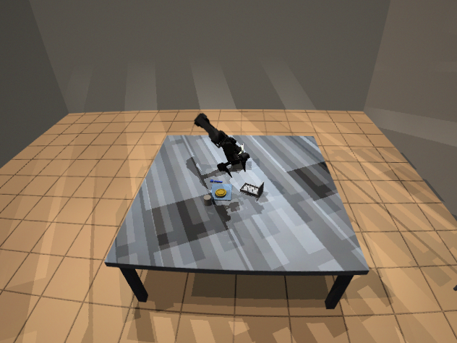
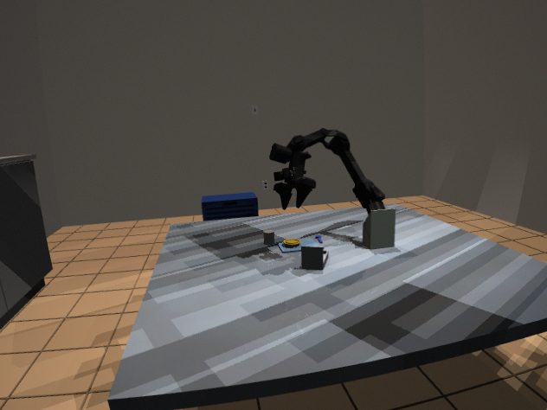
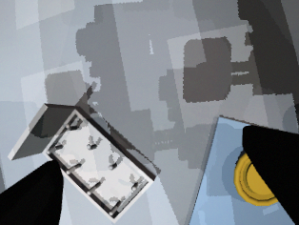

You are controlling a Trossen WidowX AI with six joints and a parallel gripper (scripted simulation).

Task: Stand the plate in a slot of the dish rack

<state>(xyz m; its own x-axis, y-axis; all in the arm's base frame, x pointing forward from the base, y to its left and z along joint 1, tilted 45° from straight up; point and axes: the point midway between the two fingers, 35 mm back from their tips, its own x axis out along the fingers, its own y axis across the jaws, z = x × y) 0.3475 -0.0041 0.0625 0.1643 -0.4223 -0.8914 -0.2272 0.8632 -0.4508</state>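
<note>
Now: the yellow plate 40 mm behind my gripper tip, 110 mm to the right of it and 160 mm below it. Round my gripper tip: beige cup (30 mm ahead, 190 mm to the right, 150 mm below); blue mat (60 mm behind, 100 mm to the right, 180 mm below); dish rack (50 mm behind, 90 mm to the left, 160 mm below).
</note>
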